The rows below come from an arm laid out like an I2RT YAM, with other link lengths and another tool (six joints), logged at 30 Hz.
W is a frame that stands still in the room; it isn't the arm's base.
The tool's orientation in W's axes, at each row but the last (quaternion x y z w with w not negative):
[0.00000 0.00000 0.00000 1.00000]
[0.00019 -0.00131 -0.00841 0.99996]
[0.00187 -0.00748 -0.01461 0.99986]
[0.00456 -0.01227 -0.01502 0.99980]
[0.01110 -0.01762 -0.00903 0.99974]
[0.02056 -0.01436 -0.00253 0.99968]
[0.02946 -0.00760 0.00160 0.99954]
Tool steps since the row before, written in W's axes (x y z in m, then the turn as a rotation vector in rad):
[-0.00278 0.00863 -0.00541 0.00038 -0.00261 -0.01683]
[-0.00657 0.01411 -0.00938 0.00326 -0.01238 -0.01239]
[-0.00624 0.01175 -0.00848 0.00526 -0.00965 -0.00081]
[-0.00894 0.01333 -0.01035 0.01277 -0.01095 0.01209]
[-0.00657 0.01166 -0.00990 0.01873 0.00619 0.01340]
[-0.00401 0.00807 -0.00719 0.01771 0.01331 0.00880]
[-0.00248 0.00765 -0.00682 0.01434 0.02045 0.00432]
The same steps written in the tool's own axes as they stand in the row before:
[-0.00278 0.00863 -0.00541 0.00038 -0.00261 -0.01683]
[-0.00683 0.01399 -0.00937 0.00344 -0.01233 -0.01239]
[-0.00671 0.01153 -0.00843 0.00553 -0.00950 -0.00085]
[-0.00959 0.01296 -0.01024 0.01339 -0.01045 0.01187]
[-0.00713 0.01132 -0.00991 0.01907 0.00682 0.01259]
[-0.00426 0.00775 -0.00740 0.01788 0.01374 0.00773]
[-0.00256 0.00724 -0.00722 0.01446 0.02062 0.00289]

